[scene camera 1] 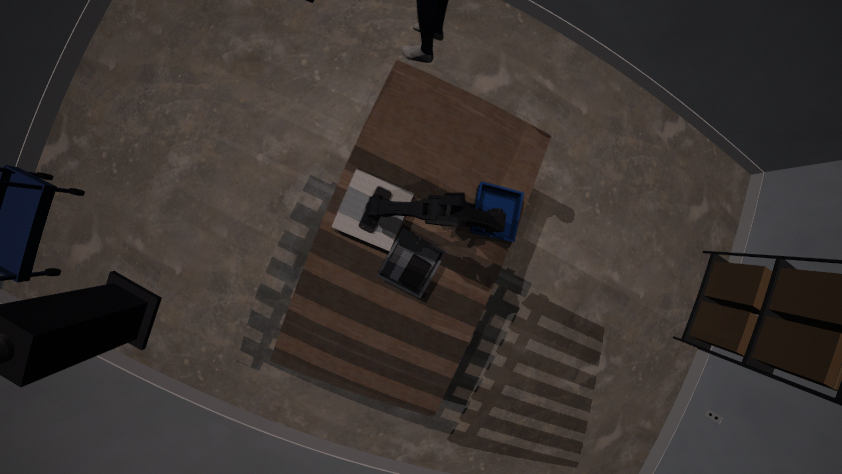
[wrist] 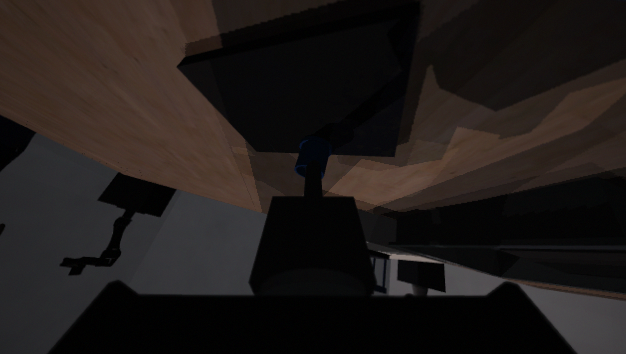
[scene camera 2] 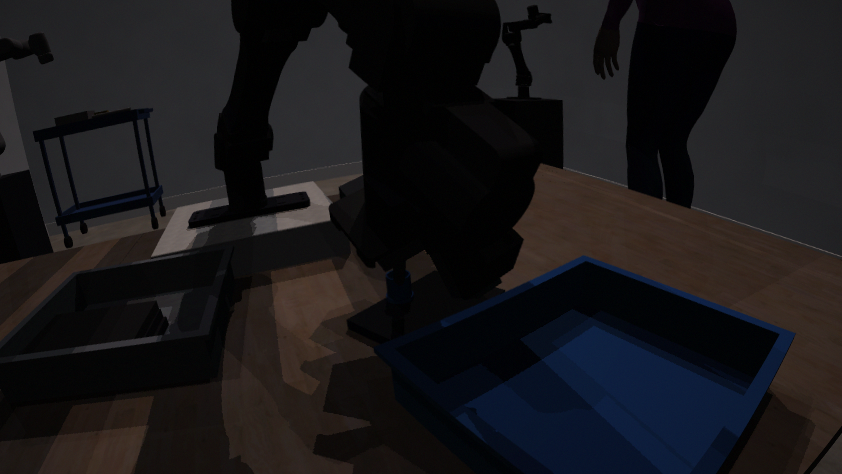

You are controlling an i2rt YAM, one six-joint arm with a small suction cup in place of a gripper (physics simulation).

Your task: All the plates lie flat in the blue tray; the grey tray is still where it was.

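Seen in the pictures: hand, tool point: [scene camera 1: 446, 207] [wrist: 313, 149] [scene camera 2: 399, 295]; arm's base, link origin: [scene camera 1: 375, 209] [scene camera 2: 249, 211].
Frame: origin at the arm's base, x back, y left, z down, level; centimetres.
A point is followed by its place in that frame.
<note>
My gripper, a small blue suction cup [scene camera 2: 398, 302] [wrist: 316, 141], points down at a dark square plate [scene camera 2: 371, 320] {x -33.3, y 11.7, z 4.2 cm} [wrist: 300, 85] {x -35.6, y 18.0, z 4.2 cm} that lies flat on the table, beside the blue tray [scene camera 1: 500, 187] {x -47.6, y 35.4, z 0.2 cm} [scene camera 2: 689, 297] {x -50.2, y 36.0, z 0.3 cm}. The suction is open; whether the cup touches the plate is too dark to tell. The arm hides this plate in scene camera 1. The tray's near rim hides part of it in scene camera 2. A stack of dark plates [scene camera 1: 418, 269] {x -29.2, y -16.1, z 1.7 cm} [scene camera 2: 94, 323] {x -27.6, y -18.2, z 1.7 cm} lies in the grey tray [scene camera 1: 399, 285] {x -24.4, y -26.2, z 0.6 cm} [scene camera 2: 117, 368] {x -35.7, y -13.4, z 2.9 cm}. No plate shows on the visible part of the blue tray's floor.
The arm's base stands on a white slab [scene camera 1: 353, 220] {x 6.6, y -8.5, z 0.0 cm} [scene camera 2: 176, 235] {x -5.8, y -11.6, z 0.0 cm} behind the trays. The wooden table [scene camera 1: 453, 117] {x -13.0, y 57.9, z 5.2 cm} [scene camera 2: 707, 247] {x -36.5, y 60.2, z 5.2 cm} carries both trays. A person [scene camera 1: 428, 29] [scene camera 2: 659, 105] stands beyond the table's far end. A blue cart [scene camera 2: 106, 120] stands at the back left.
</note>
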